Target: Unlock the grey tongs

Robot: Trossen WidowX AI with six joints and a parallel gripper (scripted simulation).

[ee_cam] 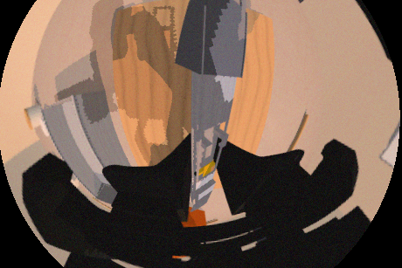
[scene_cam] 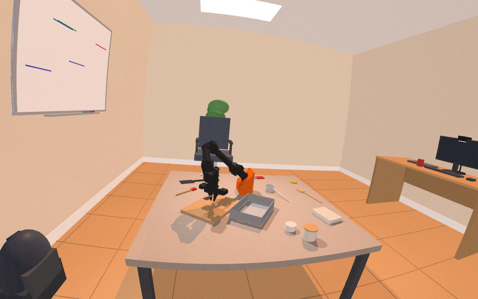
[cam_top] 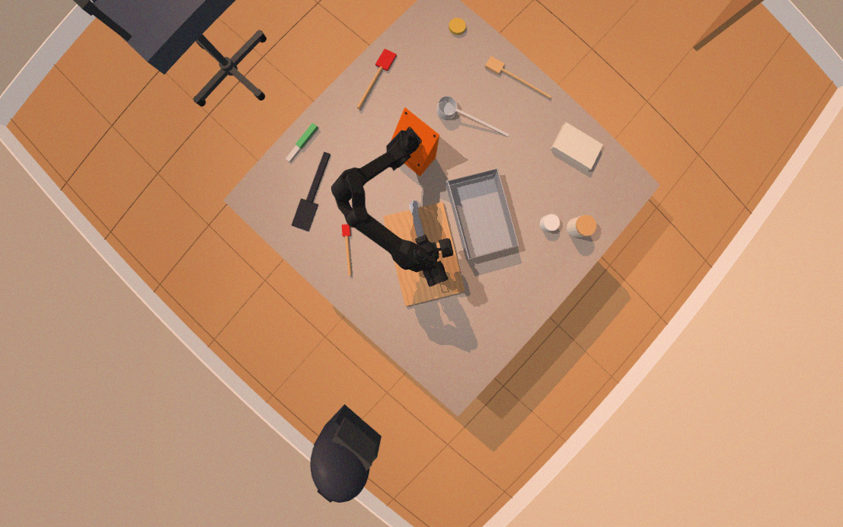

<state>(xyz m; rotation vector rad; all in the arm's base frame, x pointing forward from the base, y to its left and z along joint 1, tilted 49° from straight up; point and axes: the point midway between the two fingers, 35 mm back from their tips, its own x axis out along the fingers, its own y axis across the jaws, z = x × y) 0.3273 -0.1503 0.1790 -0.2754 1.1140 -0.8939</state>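
My gripper tip is now 4 cm above the wooden board. From my gripper tip the other things lie so: grey roasting tin (26 cm to the left, 4 cm ahead, 2 cm below); orange-lidded jar (53 cm to the left, 34 cm ahead, 1 cm below); black spatula (47 cm behind, 17 cm to the right, 4 cm below).
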